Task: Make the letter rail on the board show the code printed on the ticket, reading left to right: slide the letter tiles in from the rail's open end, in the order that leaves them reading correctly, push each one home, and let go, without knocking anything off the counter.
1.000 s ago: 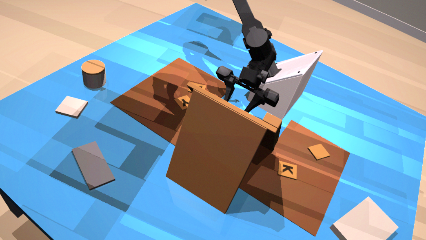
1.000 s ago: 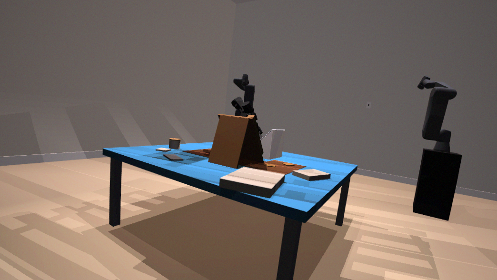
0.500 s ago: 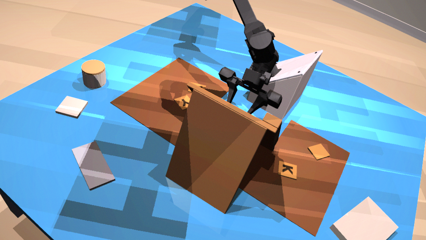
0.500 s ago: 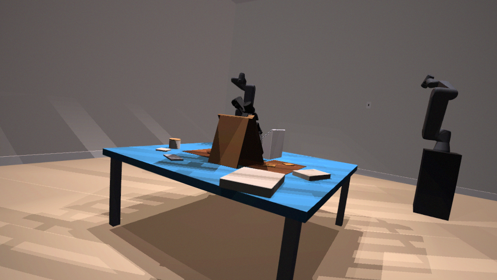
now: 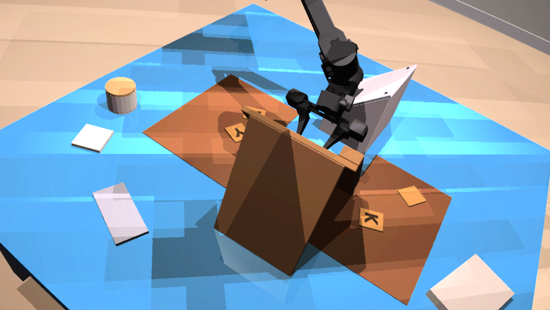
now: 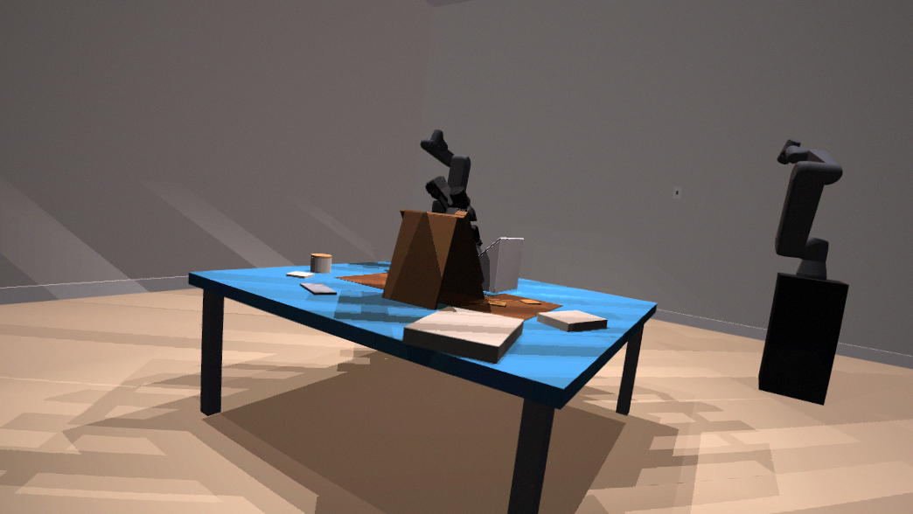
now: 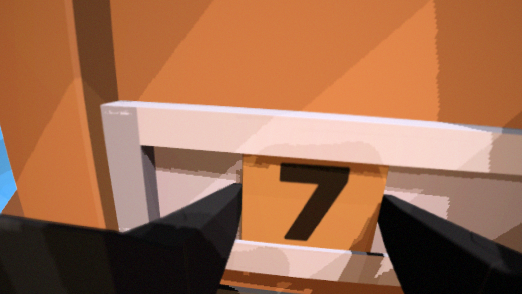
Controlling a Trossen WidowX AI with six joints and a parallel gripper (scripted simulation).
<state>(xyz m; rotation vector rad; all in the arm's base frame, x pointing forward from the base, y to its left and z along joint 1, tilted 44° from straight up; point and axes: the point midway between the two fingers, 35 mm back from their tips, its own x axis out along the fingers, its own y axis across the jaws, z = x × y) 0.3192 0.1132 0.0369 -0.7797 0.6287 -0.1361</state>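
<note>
Right now the white ticket is 5 cm behind my gripper tip, 5 cm to the right of it and 8 cm below it. Round my gripper tip: grey card: 30 cm ahead, 25 cm to the right, 17 cm below; then brown mat: 15 cm behind, 4 cm to the right, 18 cm below; then pale block: 6 cm behind, 46 cm to the left, 16 cm below.
</note>
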